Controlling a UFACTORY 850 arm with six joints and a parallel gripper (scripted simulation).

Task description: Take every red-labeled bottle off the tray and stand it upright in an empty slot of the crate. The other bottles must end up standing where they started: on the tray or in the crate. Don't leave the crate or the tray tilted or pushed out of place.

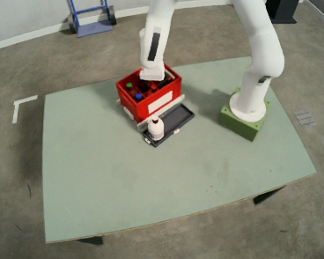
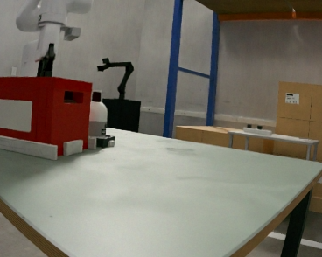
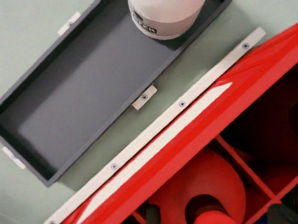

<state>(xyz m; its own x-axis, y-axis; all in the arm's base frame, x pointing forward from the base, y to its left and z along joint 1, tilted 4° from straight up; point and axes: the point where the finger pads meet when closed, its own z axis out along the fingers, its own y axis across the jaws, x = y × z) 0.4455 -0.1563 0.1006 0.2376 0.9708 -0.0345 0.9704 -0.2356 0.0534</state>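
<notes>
Now: the red-capped bottle 9 cm below my hand. Also, from my hand: white bottle (18 cm to the left, 9 cm below, 2 cm ahead); red crate (9 cm below, 4 cm to the right, 2 cm ahead); dark grey tray (16 cm below, 13 cm to the left, 5 cm behind).
</notes>
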